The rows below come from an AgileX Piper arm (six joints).
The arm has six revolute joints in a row. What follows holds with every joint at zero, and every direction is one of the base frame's.
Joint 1 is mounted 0.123 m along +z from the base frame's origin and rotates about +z.
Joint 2 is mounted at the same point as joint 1 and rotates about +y.
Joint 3 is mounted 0.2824 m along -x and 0.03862 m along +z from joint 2 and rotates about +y.
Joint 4 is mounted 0.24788 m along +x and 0.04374 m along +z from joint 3 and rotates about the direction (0.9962, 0, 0.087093).
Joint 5 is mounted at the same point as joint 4 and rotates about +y.
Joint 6 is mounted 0.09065 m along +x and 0.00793 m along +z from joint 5 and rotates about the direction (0.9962, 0, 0.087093).
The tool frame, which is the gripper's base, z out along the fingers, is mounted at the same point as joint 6; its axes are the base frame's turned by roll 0, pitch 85.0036 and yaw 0 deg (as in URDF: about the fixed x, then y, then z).
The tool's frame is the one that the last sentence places.
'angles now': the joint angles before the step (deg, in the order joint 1, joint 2, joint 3, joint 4, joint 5, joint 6). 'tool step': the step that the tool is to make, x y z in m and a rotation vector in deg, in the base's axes. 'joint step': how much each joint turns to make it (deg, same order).
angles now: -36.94 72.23 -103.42 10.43 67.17 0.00
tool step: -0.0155 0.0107 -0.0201 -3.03 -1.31 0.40
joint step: -0.03 -6.93 11.49 0.17 -7.07 -2.90
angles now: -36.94 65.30 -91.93 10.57 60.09 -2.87
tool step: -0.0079 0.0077 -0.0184 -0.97 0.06 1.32
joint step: 0.09 -4.15 7.54 1.27 -3.57 -2.59
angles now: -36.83 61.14 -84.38 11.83 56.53 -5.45
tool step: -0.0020 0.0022 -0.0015 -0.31 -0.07 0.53
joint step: -0.01 -0.71 0.84 0.50 -0.25 -0.77
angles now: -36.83 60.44 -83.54 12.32 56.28 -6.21
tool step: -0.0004 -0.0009 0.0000 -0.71 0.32 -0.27
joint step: -0.02 0.00 0.01 -0.67 -0.15 -0.21
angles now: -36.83 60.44 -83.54 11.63 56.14 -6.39
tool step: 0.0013 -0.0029 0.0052 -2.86 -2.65 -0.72
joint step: -0.03 -0.01 0.01 -0.60 -3.83 -0.59
